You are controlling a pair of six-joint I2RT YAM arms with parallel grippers.
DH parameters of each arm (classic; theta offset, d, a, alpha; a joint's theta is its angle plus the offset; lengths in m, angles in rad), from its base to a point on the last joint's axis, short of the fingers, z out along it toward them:
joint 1: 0 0.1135 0.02 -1.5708
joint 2: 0 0 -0.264 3.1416
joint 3: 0.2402 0 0.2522 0
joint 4: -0.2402 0 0.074 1.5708
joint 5: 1.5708 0 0 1.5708
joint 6: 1.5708 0.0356 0 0
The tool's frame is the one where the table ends.
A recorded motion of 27 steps. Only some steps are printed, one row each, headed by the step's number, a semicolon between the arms.
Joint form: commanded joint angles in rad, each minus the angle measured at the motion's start. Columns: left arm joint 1, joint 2, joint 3, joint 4, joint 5, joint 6; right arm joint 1, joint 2, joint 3, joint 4, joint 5, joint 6.
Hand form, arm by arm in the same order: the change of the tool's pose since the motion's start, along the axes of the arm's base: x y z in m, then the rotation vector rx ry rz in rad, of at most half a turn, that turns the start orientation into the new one. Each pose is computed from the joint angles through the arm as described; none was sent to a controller.
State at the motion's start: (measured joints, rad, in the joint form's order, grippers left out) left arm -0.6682 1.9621 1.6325 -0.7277 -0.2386 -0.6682; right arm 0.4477 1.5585 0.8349 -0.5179 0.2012 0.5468
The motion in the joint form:
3: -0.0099 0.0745 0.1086 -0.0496 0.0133 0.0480; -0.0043 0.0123 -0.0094 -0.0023 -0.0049 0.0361
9: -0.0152 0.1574 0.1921 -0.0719 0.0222 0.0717; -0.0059 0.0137 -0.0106 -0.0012 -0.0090 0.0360
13: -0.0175 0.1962 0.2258 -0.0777 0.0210 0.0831; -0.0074 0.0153 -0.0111 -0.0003 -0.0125 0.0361
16: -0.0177 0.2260 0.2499 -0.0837 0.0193 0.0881; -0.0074 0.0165 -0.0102 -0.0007 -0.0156 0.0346
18: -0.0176 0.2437 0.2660 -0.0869 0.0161 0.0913; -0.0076 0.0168 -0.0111 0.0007 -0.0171 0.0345
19: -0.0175 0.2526 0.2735 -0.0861 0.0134 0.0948; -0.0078 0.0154 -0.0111 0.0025 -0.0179 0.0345
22: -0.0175 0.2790 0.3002 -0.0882 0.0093 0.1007; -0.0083 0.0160 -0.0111 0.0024 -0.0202 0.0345
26: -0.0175 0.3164 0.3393 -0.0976 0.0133 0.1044; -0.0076 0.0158 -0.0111 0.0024 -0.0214 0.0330
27: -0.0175 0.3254 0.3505 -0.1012 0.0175 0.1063; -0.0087 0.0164 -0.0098 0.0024 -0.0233 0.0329
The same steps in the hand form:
3: 0.0105 -0.0144 -0.0005 0.0251 0.0139 -0.0572; -0.0012 -0.0017 -0.0056 0.0069 0.0220 -0.0364
9: 0.0221 -0.0273 -0.0121 0.0440 0.0331 -0.0872; -0.0012 -0.0020 -0.0063 0.0097 0.0251 -0.0367
13: 0.0272 -0.0328 -0.0195 0.0571 0.0399 -0.0988; -0.0011 -0.0023 -0.0068 0.0122 0.0276 -0.0372
16: 0.0313 -0.0362 -0.0259 0.0678 0.0479 -0.1026; -0.0009 -0.0021 -0.0069 0.0140 0.0296 -0.0348
18: 0.0339 -0.0381 -0.0293 0.0745 0.0497 -0.1039; -0.0009 -0.0021 -0.0072 0.0153 0.0301 -0.0345
19: 0.0354 -0.0392 -0.0310 0.0785 0.0485 -0.1055; -0.0008 -0.0021 -0.0068 0.0174 0.0276 -0.0344
22: 0.0396 -0.0424 -0.0353 0.0854 0.0472 -0.1087; -0.0008 -0.0021 -0.0070 0.0191 0.0292 -0.0342
26: 0.0449 -0.0469 -0.0415 0.0889 0.0551 -0.1139; -0.0009 -0.0019 -0.0069 0.0196 0.0296 -0.0317
27: 0.0461 -0.0481 -0.0426 0.0876 0.0582 -0.1176; -0.0005 -0.0020 -0.0067 0.0216 0.0297 -0.0321

